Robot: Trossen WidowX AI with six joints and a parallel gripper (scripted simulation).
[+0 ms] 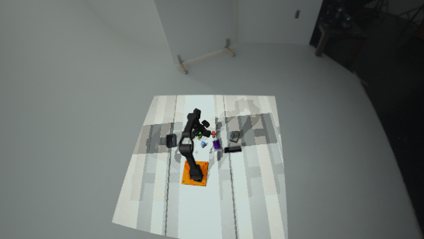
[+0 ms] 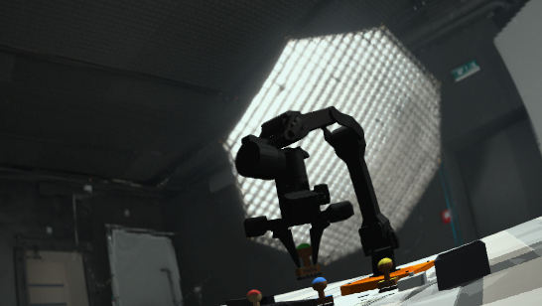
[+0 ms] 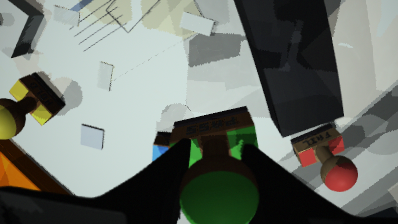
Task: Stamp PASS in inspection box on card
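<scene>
My gripper tip is now 10 cm above the card, 8 cm to the right of it and 3 cm past it. Also, from my gripper tip: green-knobbed stamp: right at my gripper tip; red-knobbed stamp: 9 cm to the right, 7 cm below, 6 cm ahead; blue-knobbed stamp: 7 cm below, 5 cm behind, 3 cm to the right.
</scene>
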